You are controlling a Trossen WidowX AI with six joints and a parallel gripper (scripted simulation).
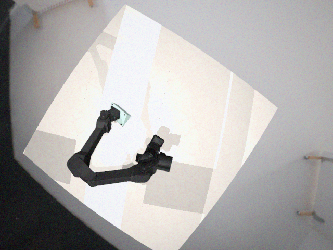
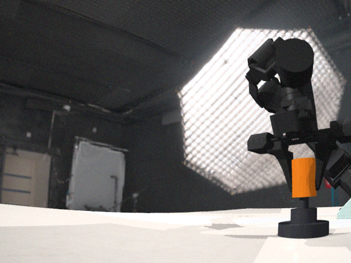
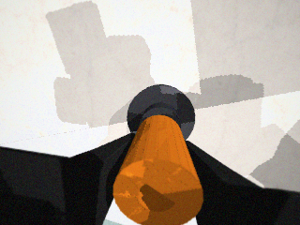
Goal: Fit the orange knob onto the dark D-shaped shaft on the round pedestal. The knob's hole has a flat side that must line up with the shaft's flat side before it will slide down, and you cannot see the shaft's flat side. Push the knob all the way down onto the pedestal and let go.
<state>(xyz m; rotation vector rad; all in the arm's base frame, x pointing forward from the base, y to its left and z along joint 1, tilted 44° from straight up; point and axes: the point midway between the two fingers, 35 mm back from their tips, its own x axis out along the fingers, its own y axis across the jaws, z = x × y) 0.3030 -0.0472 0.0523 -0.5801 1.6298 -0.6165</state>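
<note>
My gripper tip is now 20 mm below the orange knob. Also, from my gripper tip: round pedestal 40 mm below.
</note>
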